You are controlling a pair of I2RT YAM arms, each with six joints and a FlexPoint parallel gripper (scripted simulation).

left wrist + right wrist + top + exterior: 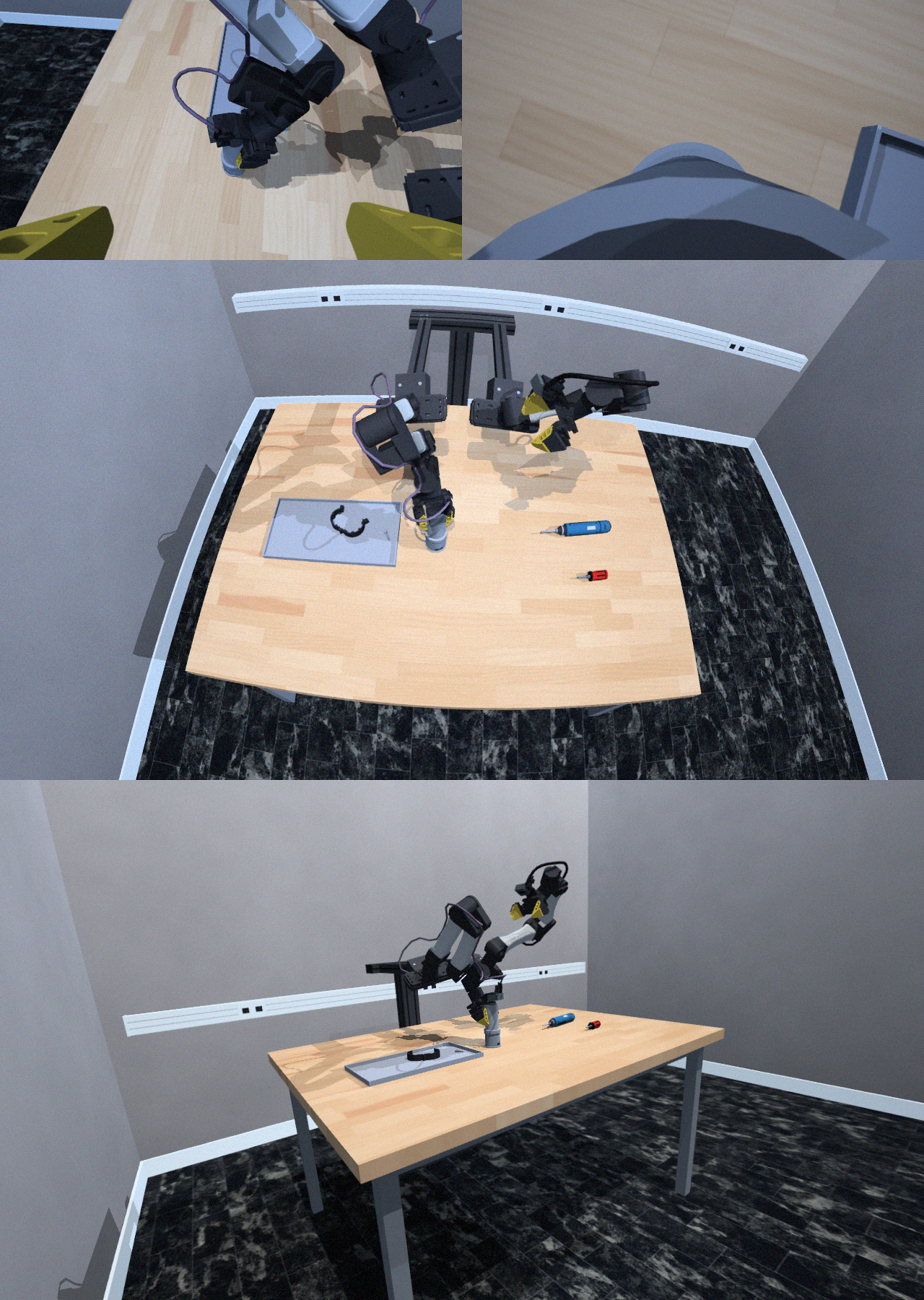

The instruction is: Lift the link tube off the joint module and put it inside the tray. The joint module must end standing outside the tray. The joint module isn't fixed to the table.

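Now: right hand 60 mm above the joint module. The rest, counted from my right hand: grey link tube: 20 mm above; small screw: 10 mm behind, 150 mm to the right, 80 mm below; black clamp ring: 30 mm behind, 280 mm to the right, 80 mm below.
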